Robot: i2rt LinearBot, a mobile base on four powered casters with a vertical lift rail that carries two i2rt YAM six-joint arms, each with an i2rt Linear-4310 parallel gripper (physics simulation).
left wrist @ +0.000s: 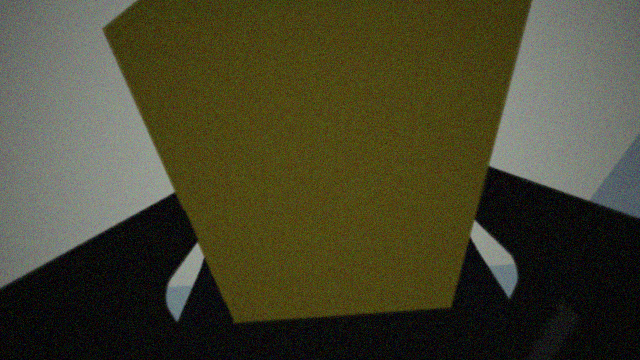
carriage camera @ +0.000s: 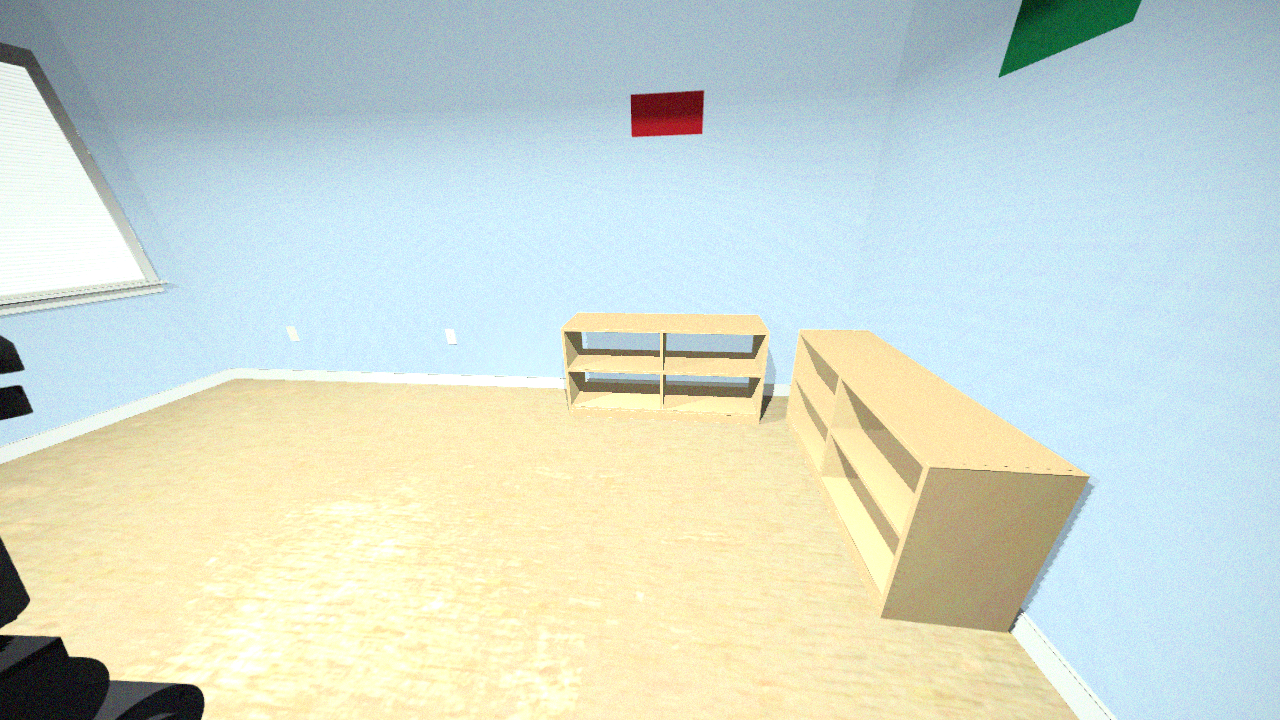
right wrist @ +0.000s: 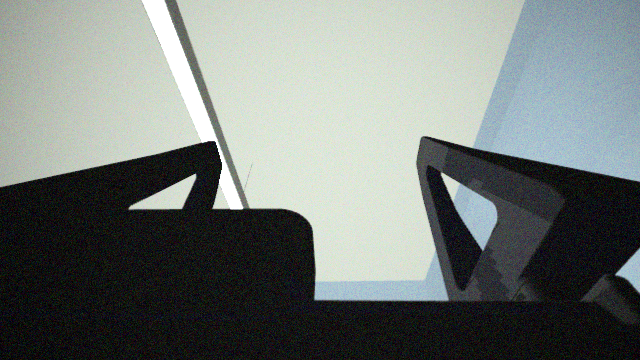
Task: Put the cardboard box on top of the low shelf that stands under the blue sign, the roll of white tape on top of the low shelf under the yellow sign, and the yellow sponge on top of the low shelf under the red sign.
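Frame: origin at the left arm's base, x ahead, y left, z up, level; centimetres.
Seen in the pictures: left gripper, fingertip midpoint: (left wrist: 329, 162); right gripper, fingertip midpoint: (right wrist: 317, 151).
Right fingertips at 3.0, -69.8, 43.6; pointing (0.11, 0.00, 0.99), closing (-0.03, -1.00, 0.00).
Note:
Pixels of each thing's top centre, then the offset from my right fingertips to it, as dx, dy, dz. "pt": a spot on its surface instead. Level surfaces: height alone.
- yellow sponge at its top centre: (left wrist: 325, 106) -0.3, +69.8, +0.6
- low wooden shelf at its surface level: dz -68.3
- green sign at a spot on its surface: (carriage camera: 1069, 31) pt +129.3, -79.4, +39.8
- Wooden floor at its surface level: dz -129.2
The yellow sponge (left wrist: 330, 150) fills the middle of the left wrist view, clasped between the fingers of my left gripper (left wrist: 329, 162), which is shut on it. My right gripper (right wrist: 317, 151) is open with no object between its fingers, pointing up toward the ceiling. In the carriage camera a red sign (carriage camera: 666, 113) hangs on the far wall, above a low wooden shelf (carriage camera: 666, 323) that stands against that wall. No object shows on that shelf's top. The cardboard box, the white tape, the blue sign and the yellow sign do not show in these views.
A second low shelf (carriage camera: 966, 407) stands along the wall at the right of the carriage camera, beneath a green sign (carriage camera: 1069, 31). Wooden floor (carriage camera: 447, 537) stretches in front of both shelves. A window (carriage camera: 67, 188) is at the left. Part of my left arm shows at the left edge.

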